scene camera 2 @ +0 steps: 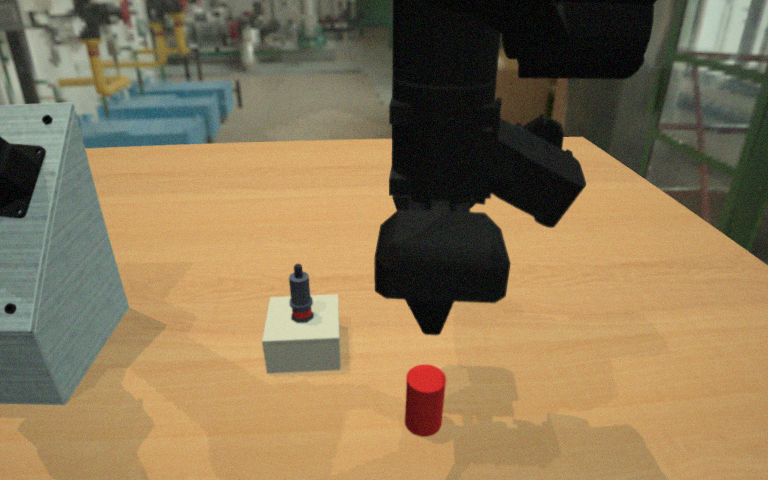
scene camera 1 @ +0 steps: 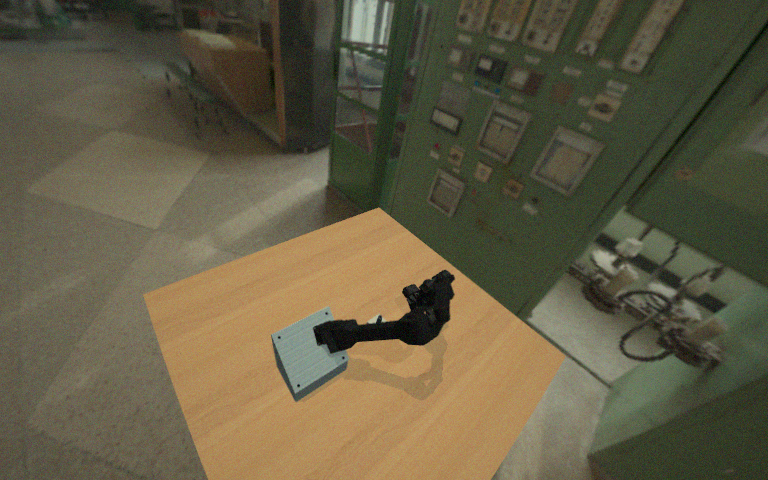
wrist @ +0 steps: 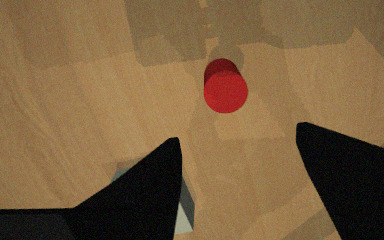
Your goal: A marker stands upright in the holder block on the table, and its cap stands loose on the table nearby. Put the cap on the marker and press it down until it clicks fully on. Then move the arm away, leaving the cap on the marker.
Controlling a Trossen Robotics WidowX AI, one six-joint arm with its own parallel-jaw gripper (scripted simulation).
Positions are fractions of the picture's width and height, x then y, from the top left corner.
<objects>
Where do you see a red marker cap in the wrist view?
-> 0.59,0.38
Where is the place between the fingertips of my gripper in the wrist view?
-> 0.62,0.58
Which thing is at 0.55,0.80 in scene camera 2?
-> A red marker cap.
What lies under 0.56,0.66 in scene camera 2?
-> My gripper.
</objects>
